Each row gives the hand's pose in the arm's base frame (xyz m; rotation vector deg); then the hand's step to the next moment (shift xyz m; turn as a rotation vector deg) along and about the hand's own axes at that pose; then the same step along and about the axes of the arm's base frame.
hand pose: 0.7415 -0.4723 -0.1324 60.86 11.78 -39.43
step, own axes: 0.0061 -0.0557 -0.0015 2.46 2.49 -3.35
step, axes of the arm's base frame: -0.0290 -0.0182 -0.0444 3.98 2.59 -0.98
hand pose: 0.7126 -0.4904 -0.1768 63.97 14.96 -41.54
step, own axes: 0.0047 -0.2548 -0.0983 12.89 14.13 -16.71
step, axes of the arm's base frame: -0.1458 0.0236 -0.2298 21.40 13.08 -3.98
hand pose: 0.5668 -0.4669 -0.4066 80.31 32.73 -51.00
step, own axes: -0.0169 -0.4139 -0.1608 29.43 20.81 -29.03
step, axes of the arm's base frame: -0.3175 0.1851 -0.2498 38.18 21.61 -14.74
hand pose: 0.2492 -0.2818 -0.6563 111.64 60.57 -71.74
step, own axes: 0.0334 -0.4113 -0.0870 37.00 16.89 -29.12
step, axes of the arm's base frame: -0.3047 0.2909 -0.0203 36.70 26.00 -21.89
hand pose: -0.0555 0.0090 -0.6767 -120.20 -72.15 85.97
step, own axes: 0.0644 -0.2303 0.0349 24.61 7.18 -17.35
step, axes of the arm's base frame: -0.1375 0.1755 0.0932 20.68 19.15 -12.80
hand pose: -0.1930 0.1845 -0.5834 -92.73 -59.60 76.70
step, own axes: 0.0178 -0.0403 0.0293 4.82 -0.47 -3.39
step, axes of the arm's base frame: -0.0314 0.0331 0.0268 3.83 4.43 -0.77
